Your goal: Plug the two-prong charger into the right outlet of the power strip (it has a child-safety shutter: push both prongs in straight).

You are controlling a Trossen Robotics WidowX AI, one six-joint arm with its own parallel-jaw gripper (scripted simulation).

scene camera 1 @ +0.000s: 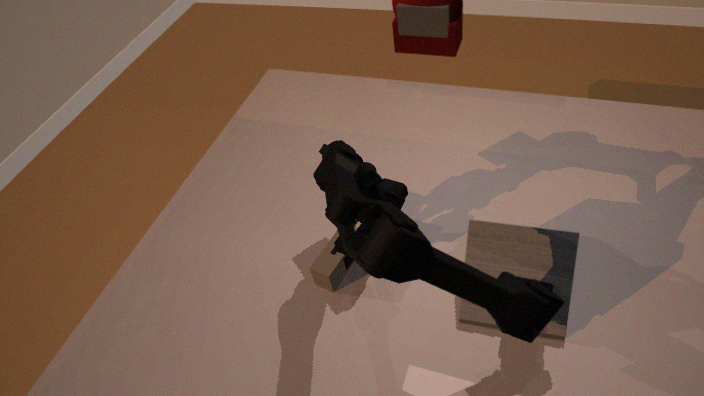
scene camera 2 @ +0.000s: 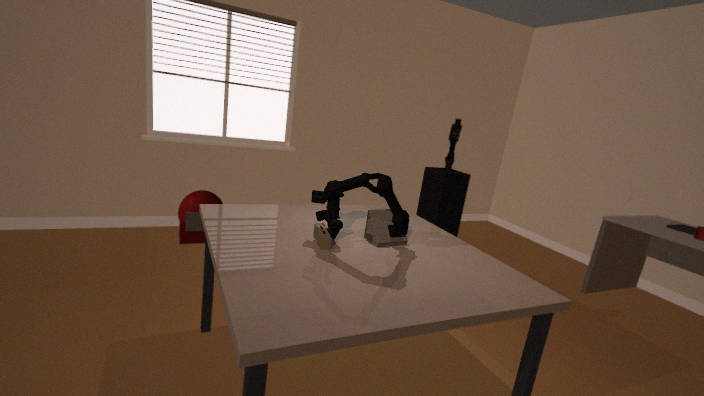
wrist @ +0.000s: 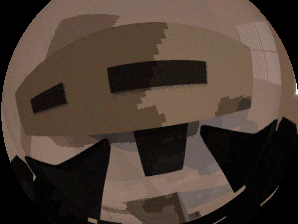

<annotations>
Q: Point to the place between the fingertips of my gripper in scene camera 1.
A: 379, 244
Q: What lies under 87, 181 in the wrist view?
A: My gripper.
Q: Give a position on a black two-prong charger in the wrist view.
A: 162, 150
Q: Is my gripper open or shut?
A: Open.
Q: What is my gripper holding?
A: Nothing.
</annotations>
